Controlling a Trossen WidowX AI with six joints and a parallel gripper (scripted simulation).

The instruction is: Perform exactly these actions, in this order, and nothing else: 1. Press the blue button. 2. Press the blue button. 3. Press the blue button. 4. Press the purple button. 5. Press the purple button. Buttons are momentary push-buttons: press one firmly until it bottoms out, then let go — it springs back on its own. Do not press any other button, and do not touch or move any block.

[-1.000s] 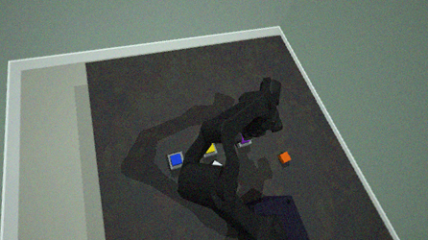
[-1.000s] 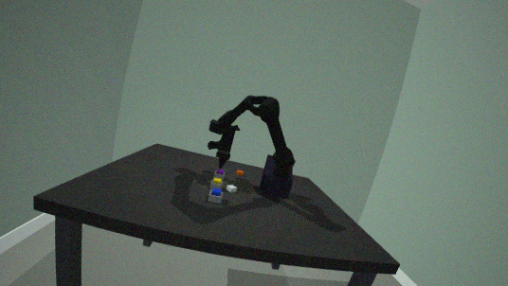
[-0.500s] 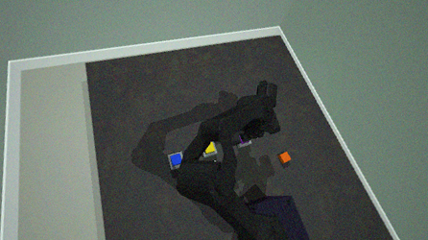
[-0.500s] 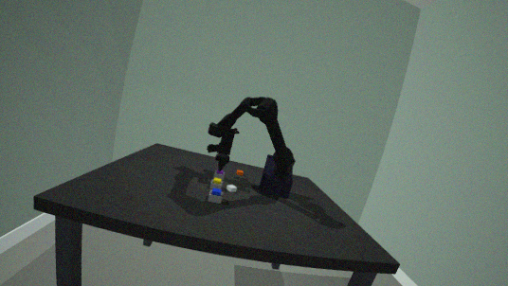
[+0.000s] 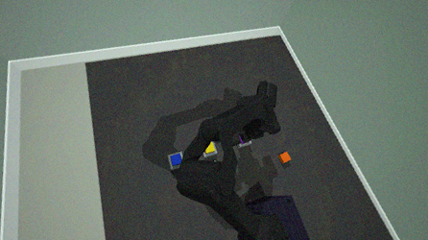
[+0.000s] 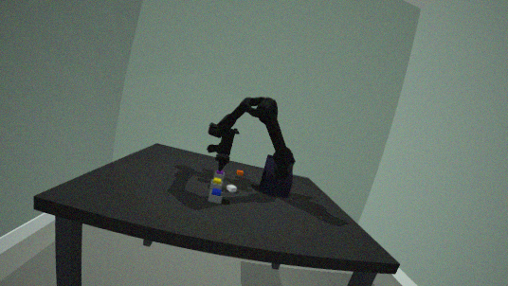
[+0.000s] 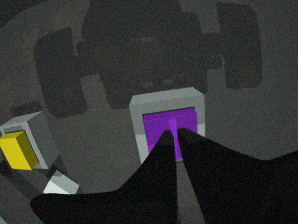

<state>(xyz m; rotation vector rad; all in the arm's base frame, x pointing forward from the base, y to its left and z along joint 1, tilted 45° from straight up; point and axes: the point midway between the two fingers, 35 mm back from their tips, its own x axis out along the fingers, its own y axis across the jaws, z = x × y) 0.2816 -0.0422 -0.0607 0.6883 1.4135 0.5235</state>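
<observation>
Right now the purple button is 1 cm below my gripper tip. Round my gripper tip: orange block (12 cm to the right, 12 cm behind, 2 cm below); then white block (14 cm to the left, 6 cm behind, 2 cm below); then yellow button (14 cm to the left, 1 cm ahead).
</observation>
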